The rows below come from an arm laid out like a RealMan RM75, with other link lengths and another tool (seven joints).
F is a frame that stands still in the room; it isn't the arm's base.
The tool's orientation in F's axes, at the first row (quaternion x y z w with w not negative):
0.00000, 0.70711, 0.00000, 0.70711
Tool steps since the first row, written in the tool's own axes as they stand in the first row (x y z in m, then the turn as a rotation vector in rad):
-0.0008, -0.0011, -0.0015, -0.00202, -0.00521, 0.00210
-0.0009, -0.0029, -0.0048, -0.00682, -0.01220, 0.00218
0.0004, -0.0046, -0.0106, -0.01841, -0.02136, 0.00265
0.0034, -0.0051, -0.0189, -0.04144, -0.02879, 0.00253
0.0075, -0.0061, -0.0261, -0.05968, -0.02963, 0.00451
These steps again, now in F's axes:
-0.0015, -0.0011, 0.0008, 0.00210, -0.00521, 0.00202
-0.0048, -0.0029, 0.0009, 0.00218, -0.01220, 0.00682
-0.0106, -0.0046, -0.0004, 0.00265, -0.02136, 0.01841
-0.0189, -0.0051, -0.0034, 0.00253, -0.02879, 0.04144
-0.0261, -0.0061, -0.0075, 0.00451, -0.02963, 0.05968

